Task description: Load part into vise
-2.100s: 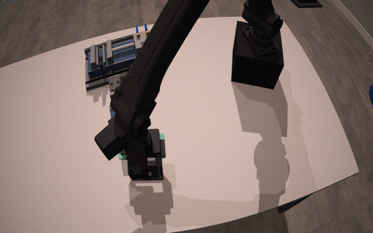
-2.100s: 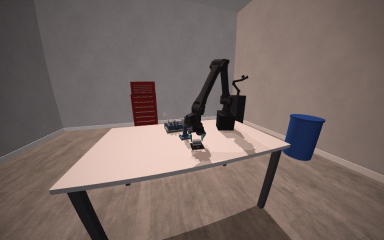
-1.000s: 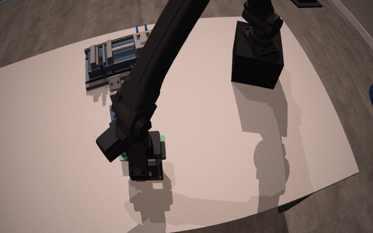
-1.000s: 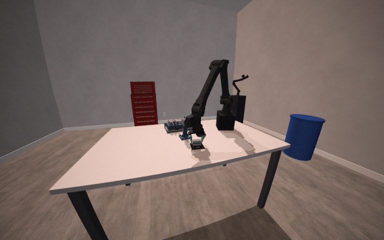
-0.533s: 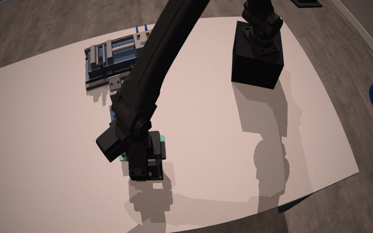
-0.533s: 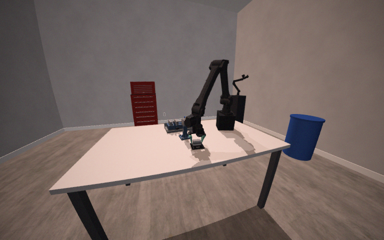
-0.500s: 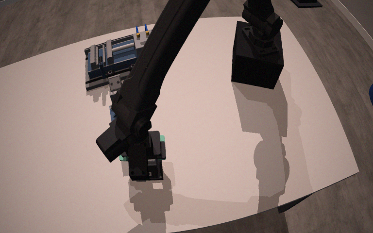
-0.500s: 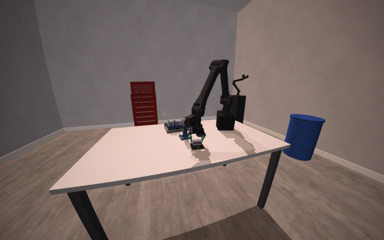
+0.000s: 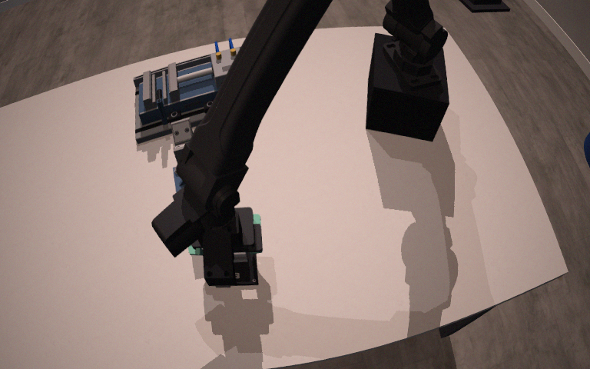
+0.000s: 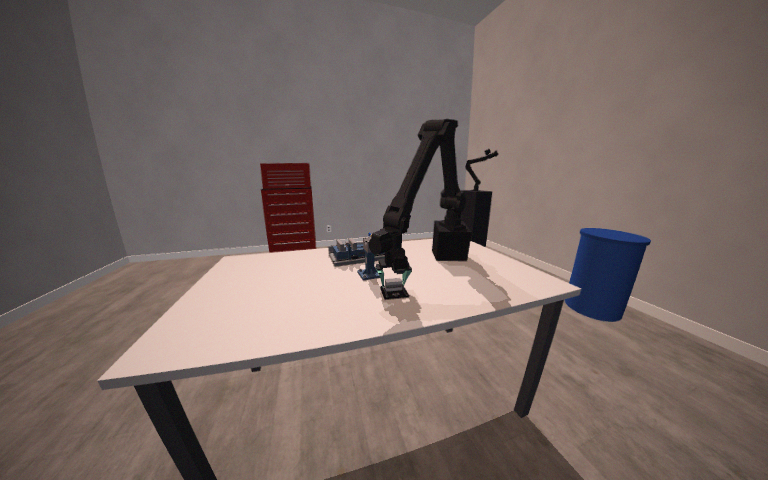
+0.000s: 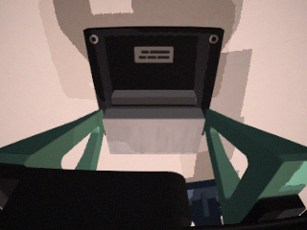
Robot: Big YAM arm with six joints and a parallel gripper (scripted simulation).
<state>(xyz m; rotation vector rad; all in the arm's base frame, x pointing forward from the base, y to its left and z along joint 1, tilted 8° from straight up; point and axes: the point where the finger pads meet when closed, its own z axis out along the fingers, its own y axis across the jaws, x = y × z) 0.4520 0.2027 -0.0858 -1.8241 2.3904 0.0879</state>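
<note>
My gripper is now 1 cm to the right of the part. The rest, counted from my hand: black infeed plate (1 cm to the left, 2 cm below); blue vise (1 cm behind, 40 cm to the right, 1 cm above); dark short rod (6 cm ahead, 36 cm to the right, 6 cm above).
</note>
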